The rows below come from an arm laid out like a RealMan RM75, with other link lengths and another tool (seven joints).
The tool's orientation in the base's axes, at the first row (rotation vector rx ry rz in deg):
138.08, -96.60, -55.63
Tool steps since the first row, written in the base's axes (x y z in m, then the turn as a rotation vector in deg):
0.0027, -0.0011, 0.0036, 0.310, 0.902, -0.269
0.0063, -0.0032, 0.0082, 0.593, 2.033, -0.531
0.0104, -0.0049, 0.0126, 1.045, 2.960, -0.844
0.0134, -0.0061, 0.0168, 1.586, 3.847, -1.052
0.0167, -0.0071, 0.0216, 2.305, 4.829, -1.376
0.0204, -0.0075, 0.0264, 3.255, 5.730, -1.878
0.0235, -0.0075, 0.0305, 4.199, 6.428, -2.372
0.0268, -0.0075, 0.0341, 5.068, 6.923, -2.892
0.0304, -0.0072, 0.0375, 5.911, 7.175, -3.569
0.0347, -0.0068, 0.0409, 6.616, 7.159, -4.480
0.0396, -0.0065, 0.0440, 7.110, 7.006, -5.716
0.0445, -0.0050, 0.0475, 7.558, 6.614, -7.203
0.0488, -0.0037, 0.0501, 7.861, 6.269, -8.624
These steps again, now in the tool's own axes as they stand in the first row. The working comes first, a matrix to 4 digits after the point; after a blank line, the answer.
The tool's axes in the first row as the columns of a matrix, in the base's axes (used below as rounded here):
0.2112, -0.8328, -0.5117
-0.8606, -0.4067, 0.3066
-0.4635, 0.3756, -0.8026

-0.0002, -0.0004, -0.0046, -0.586, -0.726, 0.334
0.0003, -0.0009, -0.0108, -1.378, -1.520, 0.746
0.0006, -0.0019, -0.0169, -1.935, -2.391, 1.050
0.0003, -0.0024, -0.0222, -2.488, -3.281, 1.212
-0.0004, -0.0029, -0.0281, -3.031, -4.400, 1.405
-0.0015, -0.0040, -0.0339, -3.373, -5.747, 1.599
-0.0027, -0.0051, -0.0388, -3.546, -7.002, 1.726
-0.0037, -0.0065, -0.0434, -3.547, -8.122, 1.850
-0.0048, -0.0083, -0.0479, -3.272, -9.181, 2.040
-0.0058, -0.0108, -0.0527, -2.687, -10.104, 2.405
-0.0064, -0.0138, -0.0576, -1.878, -10.917, 3.098
-0.0083, -0.0172, -0.0624, -0.757, -11.690, 3.942
-0.0097, -0.0203, -0.0663, 0.262, -12.335, 4.821

